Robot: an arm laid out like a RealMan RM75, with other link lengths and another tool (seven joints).
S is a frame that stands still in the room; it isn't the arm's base.
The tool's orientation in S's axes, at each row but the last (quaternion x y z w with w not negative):
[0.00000 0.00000 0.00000 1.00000]
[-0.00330 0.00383 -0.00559 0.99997]
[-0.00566 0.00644 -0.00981 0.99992]
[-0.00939 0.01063 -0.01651 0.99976]
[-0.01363 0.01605 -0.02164 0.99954]
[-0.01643 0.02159 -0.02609 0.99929]
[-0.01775 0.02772 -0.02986 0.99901]
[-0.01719 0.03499 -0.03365 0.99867]
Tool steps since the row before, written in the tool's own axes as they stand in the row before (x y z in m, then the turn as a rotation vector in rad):
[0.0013 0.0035 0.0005 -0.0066 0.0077 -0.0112]
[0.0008 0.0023 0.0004 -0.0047 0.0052 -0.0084]
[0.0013 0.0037 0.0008 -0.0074 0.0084 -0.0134]
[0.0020 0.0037 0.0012 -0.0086 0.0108 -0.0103]
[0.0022 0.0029 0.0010 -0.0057 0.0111 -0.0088]
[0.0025 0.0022 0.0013 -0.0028 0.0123 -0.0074]
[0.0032 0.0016 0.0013 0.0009 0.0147 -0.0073]
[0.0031 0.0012 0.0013 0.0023 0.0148 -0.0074]
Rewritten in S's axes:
[0.0013 0.0035 0.0005 -0.0066 0.0077 -0.0112]
[0.0008 0.0023 0.0004 -0.0047 0.0052 -0.0084]
[0.0014 0.0037 0.0007 -0.0074 0.0084 -0.0134]
[0.0021 0.0037 0.0011 -0.0085 0.0109 -0.0103]
[0.0024 0.0028 0.0008 -0.0055 0.0111 -0.0089]
[0.0027 0.0021 0.0011 -0.0025 0.0122 -0.0077]
[0.0034 0.0014 0.0011 0.0013 0.0144 -0.0079]
[0.0033 0.0010 0.0010 0.0027 0.0144 -0.0081]

